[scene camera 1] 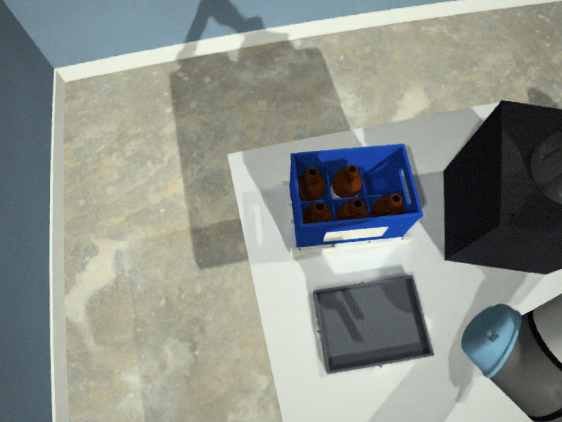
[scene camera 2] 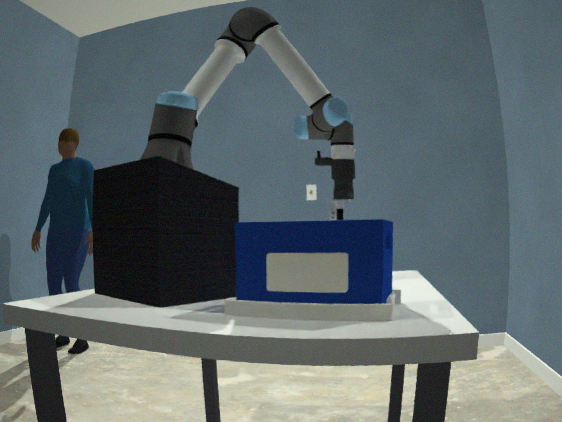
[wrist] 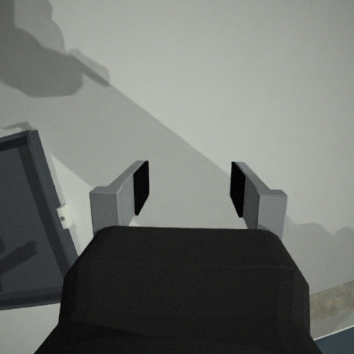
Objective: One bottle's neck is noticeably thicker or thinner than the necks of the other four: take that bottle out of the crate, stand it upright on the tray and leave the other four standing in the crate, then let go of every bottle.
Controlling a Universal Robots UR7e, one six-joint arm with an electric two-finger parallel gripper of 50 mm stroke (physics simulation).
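Places are measured from the arm's base along level axes (x ahead, y left, z up), in metres.
Pixels of known places: arm's base, link origin: [scene camera 2: 163, 178].
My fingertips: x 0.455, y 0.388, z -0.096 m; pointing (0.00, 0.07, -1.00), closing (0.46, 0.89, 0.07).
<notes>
For each thing: its top centre in the pictures, then the offset to it from my fingertips. "pt": a spot on its surface instead.
- blue crate, top centre: [scene camera 2: 319, 222] [scene camera 1: 355, 183] dx -0.085, dy -0.575, dz -0.021 m
- dark grey tray, surface spot: [scene camera 1: 372, 322] pt dx -0.019, dy -0.287, dz -0.191 m
- pale holder, surface spot: [scene camera 2: 307, 310] pt dx -0.112, dy -0.675, dz -0.178 m
A blue crate [scene camera 1: 308, 236] [scene camera 2: 312, 236] stands on the table, with brown bottles in its compartments: back left [scene camera 1: 312, 186], back middle [scene camera 1: 346, 184], front left [scene camera 1: 317, 213], front middle [scene camera 1: 351, 211] and front right [scene camera 1: 387, 206]. The back right compartment is empty. The necks are too small here to tell which differs. A dark grey tray [scene camera 1: 372, 322] [wrist: 47, 185] lies in front of the crate, with no bottle on it. My gripper [scene camera 2: 338, 216] [wrist: 189, 178] is open and empty, pointing down over the white table beside the tray; in scene camera 2 it shows just above the crate's rim, beyond it.
A large black box [scene camera 1: 472, 200] [scene camera 2: 165, 235] stands beside the crate, with the arm's base on it. A pale holder [scene camera 2: 307, 310] lies along the crate's foot. A person [scene camera 2: 70, 195] stands behind the table [scene camera 2: 240, 345]. Part of the arm [scene camera 1: 492, 337] shows at the lower right in scene camera 1.
</notes>
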